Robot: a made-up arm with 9 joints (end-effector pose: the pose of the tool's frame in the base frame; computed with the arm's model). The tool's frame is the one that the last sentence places.
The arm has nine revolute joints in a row. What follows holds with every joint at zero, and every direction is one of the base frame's.
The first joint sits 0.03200 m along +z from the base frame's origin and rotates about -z.
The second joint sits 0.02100 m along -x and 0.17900 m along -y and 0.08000 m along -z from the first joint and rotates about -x.
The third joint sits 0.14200 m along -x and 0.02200 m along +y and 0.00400 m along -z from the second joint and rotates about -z.
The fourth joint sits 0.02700 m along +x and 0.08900 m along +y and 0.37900 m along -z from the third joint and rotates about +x.
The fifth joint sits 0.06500 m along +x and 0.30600 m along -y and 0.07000 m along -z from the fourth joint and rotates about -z.
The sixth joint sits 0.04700 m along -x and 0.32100 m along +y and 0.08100 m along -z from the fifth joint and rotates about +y.
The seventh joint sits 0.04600 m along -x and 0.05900 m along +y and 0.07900 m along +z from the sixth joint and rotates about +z.
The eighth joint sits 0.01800 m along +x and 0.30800 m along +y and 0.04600 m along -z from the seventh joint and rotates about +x.
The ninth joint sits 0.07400 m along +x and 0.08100 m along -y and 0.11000 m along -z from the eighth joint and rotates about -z.
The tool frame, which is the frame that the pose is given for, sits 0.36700 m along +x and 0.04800 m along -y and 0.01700 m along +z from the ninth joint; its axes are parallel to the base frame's.
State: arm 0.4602 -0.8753 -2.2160 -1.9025 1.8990 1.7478 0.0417 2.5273 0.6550
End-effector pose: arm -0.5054 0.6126 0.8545 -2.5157 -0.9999 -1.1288
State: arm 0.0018 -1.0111 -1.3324 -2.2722 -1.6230 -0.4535 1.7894 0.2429 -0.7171
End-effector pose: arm -0.6228 -0.8933 -0.1119 0.9680 -1.6703 -1.4962
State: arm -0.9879 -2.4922 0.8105 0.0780 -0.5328 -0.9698 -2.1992 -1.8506 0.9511
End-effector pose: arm -0.4209 -0.4887 0.0883 -1.2076 2.5185 0.7712
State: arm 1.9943 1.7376 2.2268 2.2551 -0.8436 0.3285 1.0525 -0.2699 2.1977
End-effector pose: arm -0.6900 0.1220 0.0967 -1.4520 -1.5386 -0.6248
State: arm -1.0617 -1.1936 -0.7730 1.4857 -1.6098 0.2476 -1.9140 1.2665 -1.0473
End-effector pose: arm -0.3046 0.0265 -0.0090 -2.4783 -0.8362 0.2525
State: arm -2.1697 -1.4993 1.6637 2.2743 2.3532 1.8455 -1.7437 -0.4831 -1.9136
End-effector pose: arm -0.2631 0.3705 -0.6325 -1.1126 0.1033 1.1343
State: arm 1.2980 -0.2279 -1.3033 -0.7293 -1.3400 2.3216 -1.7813 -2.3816 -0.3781
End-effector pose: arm 0.0695 -0.2393 -0.3609 0.8063 -0.5195 0.5495
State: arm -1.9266 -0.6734 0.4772 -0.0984 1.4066 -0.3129 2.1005 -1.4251 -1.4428
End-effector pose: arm -0.3888 0.1583 -0.7991 1.3788 0.4759 -2.2544
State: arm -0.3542 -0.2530 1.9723 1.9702 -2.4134 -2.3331 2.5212 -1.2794 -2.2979
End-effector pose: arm 0.1238 0.0179 -0.5999 -0.4828 0.9954 -2.8155
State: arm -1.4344 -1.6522 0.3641 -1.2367 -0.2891 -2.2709 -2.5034 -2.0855 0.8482
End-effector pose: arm 0.0475 -0.5400 -0.4270 -0.5279 1.1867 -0.2405
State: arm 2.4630 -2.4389 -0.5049 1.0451 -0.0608 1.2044 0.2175 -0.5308 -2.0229
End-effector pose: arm 0.1868 0.6738 0.0780 -2.2236 -0.5697 1.5369
